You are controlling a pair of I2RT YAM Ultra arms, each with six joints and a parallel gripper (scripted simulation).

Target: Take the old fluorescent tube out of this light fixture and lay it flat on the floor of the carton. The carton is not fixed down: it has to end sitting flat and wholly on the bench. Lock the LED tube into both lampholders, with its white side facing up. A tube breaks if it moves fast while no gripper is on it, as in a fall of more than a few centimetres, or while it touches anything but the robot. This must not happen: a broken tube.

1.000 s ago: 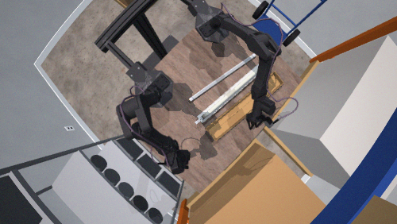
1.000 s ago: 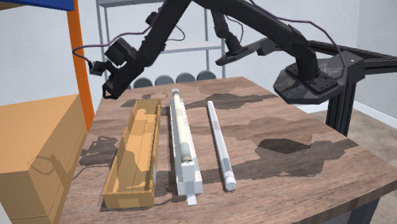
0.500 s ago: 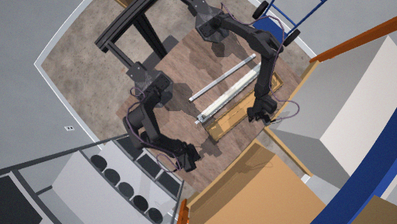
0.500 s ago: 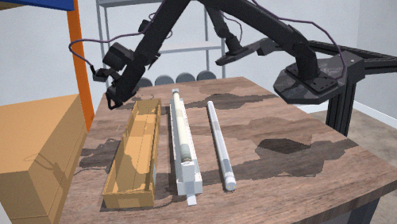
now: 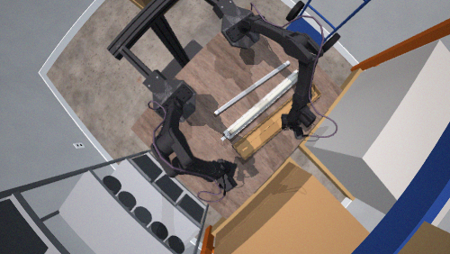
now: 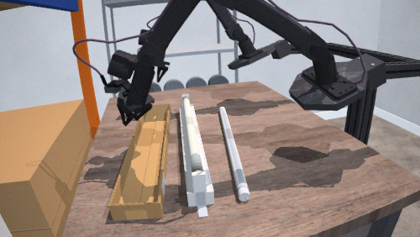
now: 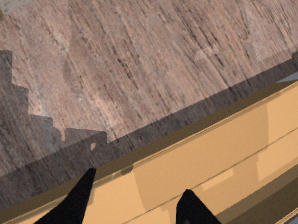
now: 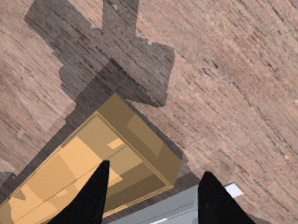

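Right now the carton is 50 mm behind my left hand, 30 mm to the left of it and 80 mm below it. From my left hand the other things lie so: old fluorescent tube: 180 mm behind, 40 mm to the left, 30 mm below; then LED tube: 300 mm behind, 80 mm to the left, 90 mm below; then grey light fixture: 180 mm behind, 40 mm to the left, 50 mm below.
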